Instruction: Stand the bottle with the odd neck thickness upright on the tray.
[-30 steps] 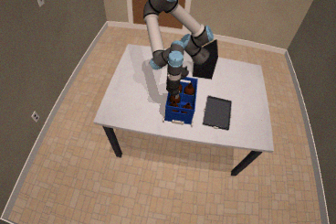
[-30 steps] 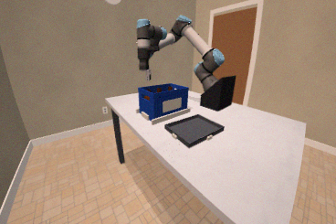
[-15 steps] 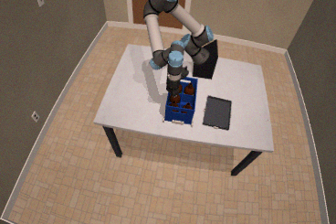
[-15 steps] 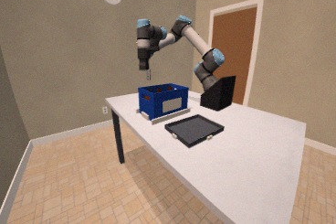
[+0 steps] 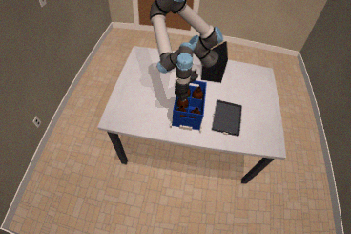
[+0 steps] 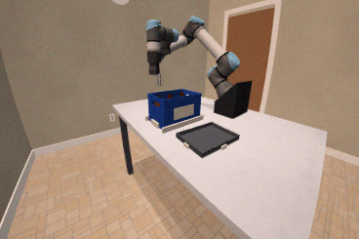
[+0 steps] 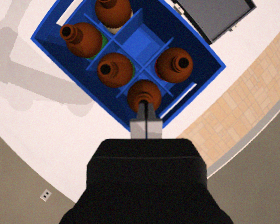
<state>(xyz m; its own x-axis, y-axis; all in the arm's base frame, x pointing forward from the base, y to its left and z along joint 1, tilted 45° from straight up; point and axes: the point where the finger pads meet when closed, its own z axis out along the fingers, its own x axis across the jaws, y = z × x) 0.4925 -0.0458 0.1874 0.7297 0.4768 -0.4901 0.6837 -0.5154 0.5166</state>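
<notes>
Now: the bottle 10 mm to the right of my hand and 160 mm below it. From my hand the other things lie so: dark tray: 70 mm behind, 320 mm to the left, 230 mm below; then blue crate: 90 mm behind, 40 mm to the left, 160 mm below.
</notes>
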